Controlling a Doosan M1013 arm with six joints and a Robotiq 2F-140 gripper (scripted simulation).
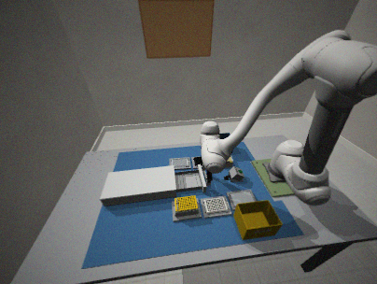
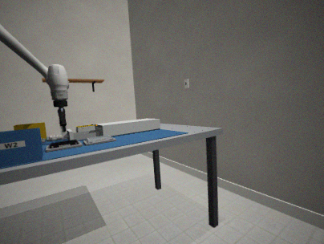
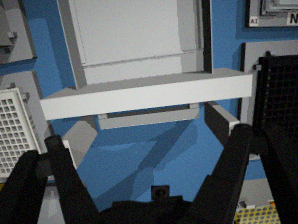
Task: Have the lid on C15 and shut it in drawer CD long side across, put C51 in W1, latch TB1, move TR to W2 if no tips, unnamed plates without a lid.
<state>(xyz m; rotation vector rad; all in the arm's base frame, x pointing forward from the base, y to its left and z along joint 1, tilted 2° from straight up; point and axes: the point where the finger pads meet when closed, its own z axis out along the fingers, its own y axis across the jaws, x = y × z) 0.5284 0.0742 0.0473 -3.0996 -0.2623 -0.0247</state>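
My hand is 220 mm past the plate lid, 140 mm to the right of it and 40 mm above it. Also, from my hand: black plate 180 mm to the right, 30 mm below, 10 mm ahead; drawer 140 mm ahead, 30 mm below, 20 mm to the left; white plate 190 mm to the left, 50 mm behind, 30 mm below.
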